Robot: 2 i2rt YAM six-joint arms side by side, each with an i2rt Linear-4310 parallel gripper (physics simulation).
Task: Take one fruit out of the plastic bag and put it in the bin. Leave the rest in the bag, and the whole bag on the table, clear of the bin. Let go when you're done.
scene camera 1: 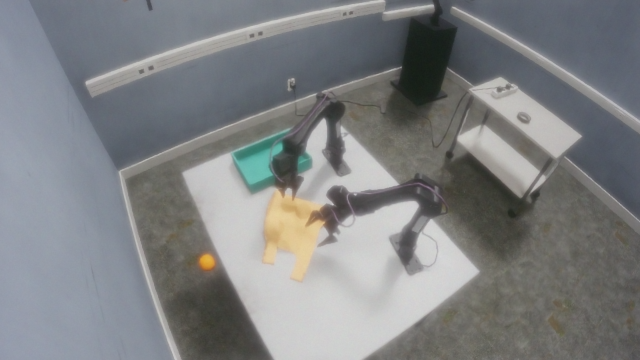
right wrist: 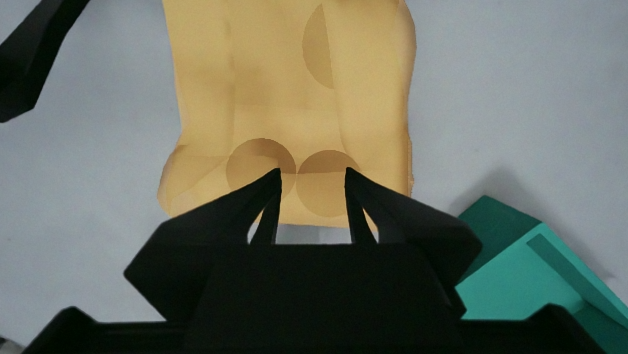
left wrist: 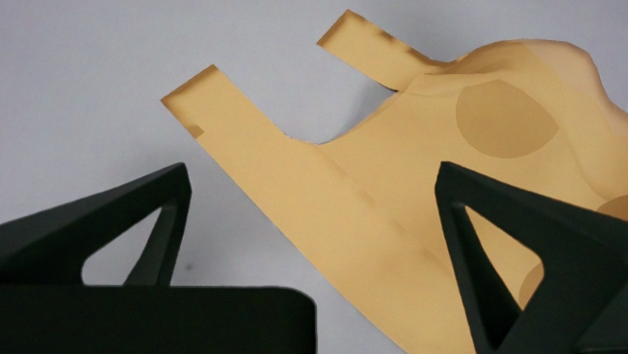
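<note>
An orange fruit point(scene camera 1: 207, 262) shows past the table's left edge, against the floor; its height is unclear. The yellow-orange bag point(scene camera 1: 295, 235) point(left wrist: 350, 200) point(right wrist: 280, 115) lies flat on the table, its two handles spread. Round darker shapes show in it, seemingly fruit inside. The teal bin point(scene camera 1: 257, 167) point(right wrist: 515, 275) stands beside the bag, apart from it and partly behind the right arm. My left gripper point(scene camera 1: 318, 232) point(left wrist: 312, 175) is wide open and empty above the bag's right edge. My right gripper point(scene camera 1: 288, 196) point(right wrist: 313, 176) is partly open and empty above the bag's end near the bin.
The white table point(scene camera 1: 350, 310) carries both arms, whose grippers are close together over the bag. A finger of the left gripper shows at the upper left of the right wrist view. A white cart point(scene camera 1: 542, 120) and a black cabinet point(scene camera 1: 427, 60) stand on the floor beyond the table.
</note>
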